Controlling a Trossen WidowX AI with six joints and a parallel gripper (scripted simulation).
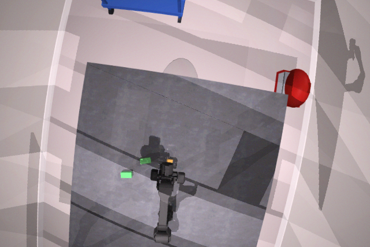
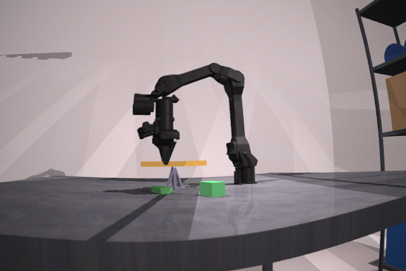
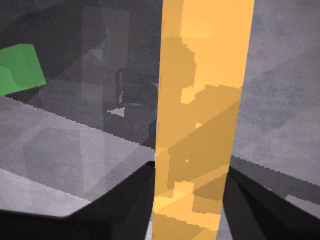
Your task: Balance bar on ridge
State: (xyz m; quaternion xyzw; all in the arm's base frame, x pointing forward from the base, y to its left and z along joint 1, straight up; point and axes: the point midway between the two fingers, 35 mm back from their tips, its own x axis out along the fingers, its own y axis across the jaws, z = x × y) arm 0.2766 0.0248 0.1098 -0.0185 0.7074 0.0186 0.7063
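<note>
My gripper tip is now 3 cm past the bar.
</note>
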